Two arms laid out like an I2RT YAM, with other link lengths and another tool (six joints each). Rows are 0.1 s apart.
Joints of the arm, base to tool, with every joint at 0 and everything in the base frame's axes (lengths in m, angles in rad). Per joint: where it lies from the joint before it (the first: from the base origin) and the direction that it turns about. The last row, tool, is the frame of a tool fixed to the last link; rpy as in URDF.
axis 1: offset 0 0 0.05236 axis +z
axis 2: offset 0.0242 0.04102 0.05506 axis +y
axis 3: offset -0.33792 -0.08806 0 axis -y
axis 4: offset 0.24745 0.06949 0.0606 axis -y
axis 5: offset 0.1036 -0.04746 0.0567 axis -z
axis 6: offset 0.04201 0 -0.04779 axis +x
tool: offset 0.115 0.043 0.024 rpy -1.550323 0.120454 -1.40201
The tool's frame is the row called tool.
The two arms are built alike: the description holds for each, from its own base.
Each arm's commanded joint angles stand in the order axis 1, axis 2, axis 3, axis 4, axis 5, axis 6.
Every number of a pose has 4 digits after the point. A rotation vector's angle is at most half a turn.
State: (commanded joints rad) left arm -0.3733 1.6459 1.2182 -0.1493 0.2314 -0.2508; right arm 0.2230 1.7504 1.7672 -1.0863 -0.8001 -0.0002
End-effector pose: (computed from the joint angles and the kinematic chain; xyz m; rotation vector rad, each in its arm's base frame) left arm 0.4934 -0.2090 0.2691 -1.4729 1.9609 -1.1550; right arm 0.4103 0.2136 0.3607 -1.7567 1.2158 0.5879
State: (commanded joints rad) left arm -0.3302 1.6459 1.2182 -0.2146 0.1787 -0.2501; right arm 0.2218 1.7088 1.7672 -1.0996 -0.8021 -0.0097
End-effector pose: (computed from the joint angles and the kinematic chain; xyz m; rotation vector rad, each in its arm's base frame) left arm 0.4958 -0.1764 0.2544 -1.5578 1.9256 -1.0329; right arm 0.3974 0.2105 0.3767 -1.7586 1.1844 0.5618
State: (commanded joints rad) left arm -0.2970 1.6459 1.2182 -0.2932 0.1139 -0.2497; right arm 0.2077 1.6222 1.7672 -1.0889 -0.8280 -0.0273
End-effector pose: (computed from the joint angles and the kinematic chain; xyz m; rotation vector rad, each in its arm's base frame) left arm 0.4920 -0.1459 0.2382 -1.6374 1.8979 -0.8904; right arm 0.3740 0.2016 0.4154 -1.7410 1.0864 0.4895
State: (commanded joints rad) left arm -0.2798 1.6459 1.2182 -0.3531 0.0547 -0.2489; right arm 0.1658 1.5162 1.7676 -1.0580 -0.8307 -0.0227
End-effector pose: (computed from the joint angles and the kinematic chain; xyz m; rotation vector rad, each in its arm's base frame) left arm 0.4862 -0.1252 0.2271 -1.6852 1.8765 -0.7748; right arm 0.3511 0.1807 0.4592 -1.6968 1.0164 0.3581
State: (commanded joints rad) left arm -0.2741 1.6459 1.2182 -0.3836 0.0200 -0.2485; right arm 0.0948 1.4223 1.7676 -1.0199 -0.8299 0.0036
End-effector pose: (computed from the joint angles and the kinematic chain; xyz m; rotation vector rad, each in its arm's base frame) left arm 0.4823 -0.1154 0.2221 -1.7046 1.8649 -0.7128; right arm 0.3332 0.1520 0.4971 -1.6263 0.9936 0.2208
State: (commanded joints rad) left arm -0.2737 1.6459 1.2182 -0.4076 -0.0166 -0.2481; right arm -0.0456 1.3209 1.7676 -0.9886 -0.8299 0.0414
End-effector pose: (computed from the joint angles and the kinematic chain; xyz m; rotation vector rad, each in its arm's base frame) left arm 0.4787 -0.1083 0.2188 -1.7147 1.8526 -0.6574; right arm 0.3136 0.1050 0.5340 -1.5160 1.0273 0.0422
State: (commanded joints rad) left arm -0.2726 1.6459 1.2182 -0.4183 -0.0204 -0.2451; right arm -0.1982 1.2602 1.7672 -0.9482 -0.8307 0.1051
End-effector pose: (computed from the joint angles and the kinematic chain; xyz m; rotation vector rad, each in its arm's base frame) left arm 0.4772 -0.1067 0.2170 -1.7167 1.8576 -0.6423; right arm 0.3039 0.0594 0.5593 -1.3878 1.1019 -0.1057
